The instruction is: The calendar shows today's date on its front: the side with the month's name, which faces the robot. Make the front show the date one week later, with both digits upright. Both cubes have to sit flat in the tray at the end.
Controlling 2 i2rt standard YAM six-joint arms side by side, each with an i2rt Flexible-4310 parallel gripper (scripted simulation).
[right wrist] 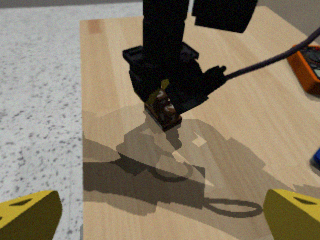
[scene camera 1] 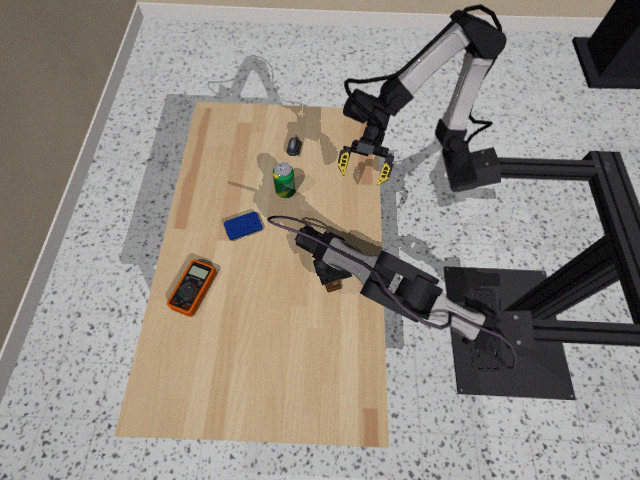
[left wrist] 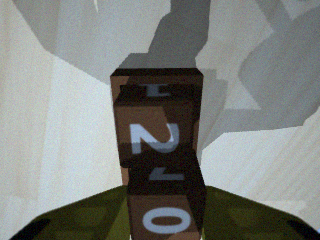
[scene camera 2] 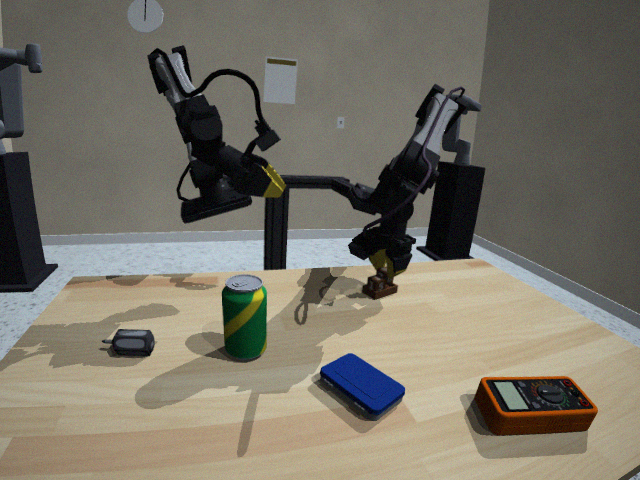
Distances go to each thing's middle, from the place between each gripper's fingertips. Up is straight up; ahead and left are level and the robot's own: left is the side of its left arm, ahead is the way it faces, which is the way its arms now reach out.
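My left hand (scene camera 2: 385, 275) is 1 cm short of the brown tray (left wrist: 192, 77), 4 cm above it and 1 cm to the left of it. Counted from my left hand, the blue case (scene camera 2: 370, 391) is 29 cm ahead, 18 cm to the right and 3 cm below; the dark mouse-like object (scene camera 2: 126, 341) is 15 cm ahead, 51 cm to the right and 3 cm below.
The brown tray is 21 cm below my right hand (scene camera 2: 283, 191), 7 cm ahead of it and 22 cm to the left of it. From my right hand, the blue case is 35 cm ahead, 5 cm to the left and 20 cm below, and the dark mouse-like object is 21 cm ahead, 28 cm to the right and 20 cm below.
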